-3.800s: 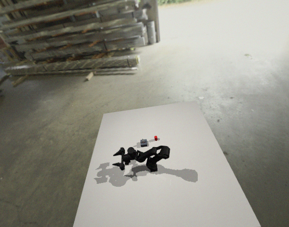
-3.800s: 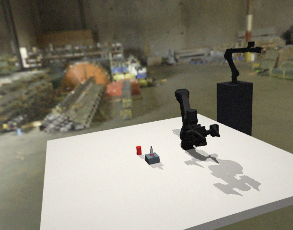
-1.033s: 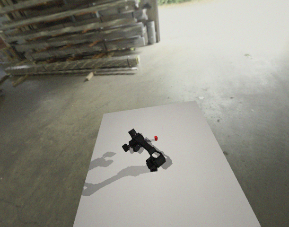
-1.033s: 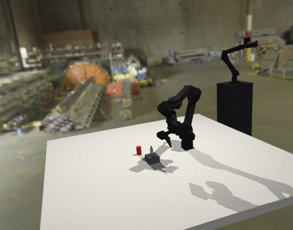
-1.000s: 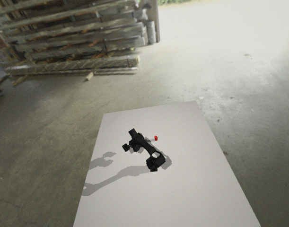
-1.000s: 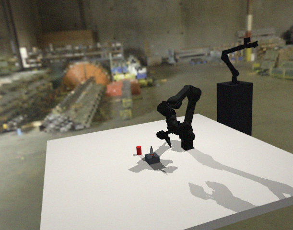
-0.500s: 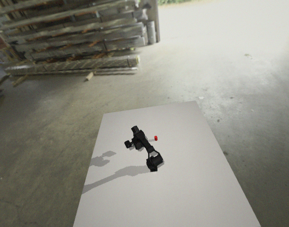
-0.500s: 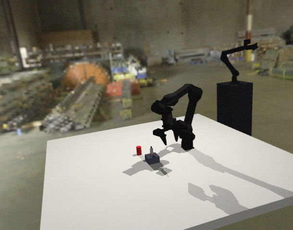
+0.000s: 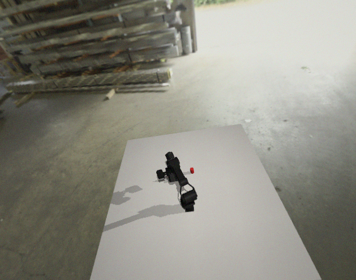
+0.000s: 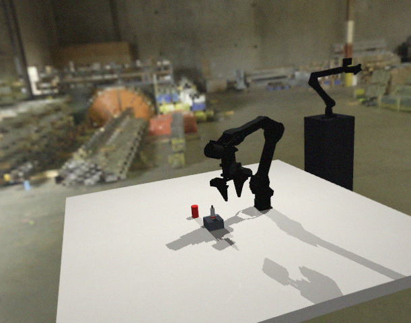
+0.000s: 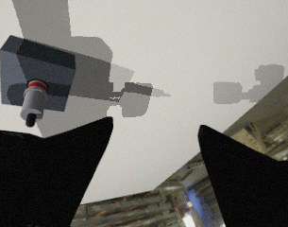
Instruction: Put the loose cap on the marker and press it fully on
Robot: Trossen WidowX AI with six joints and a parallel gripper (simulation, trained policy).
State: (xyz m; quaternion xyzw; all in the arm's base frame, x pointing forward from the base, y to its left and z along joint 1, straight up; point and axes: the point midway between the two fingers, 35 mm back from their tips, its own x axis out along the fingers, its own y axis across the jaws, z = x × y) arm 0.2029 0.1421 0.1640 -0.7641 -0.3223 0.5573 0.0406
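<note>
The red cap lies 21 cm to the right of my gripper tip, 11 cm below it and 9 cm ahead of it. From my gripper tip the other things lie so: holder block 12 cm below, 8 cm to the right, 6 cm ahead.
</note>
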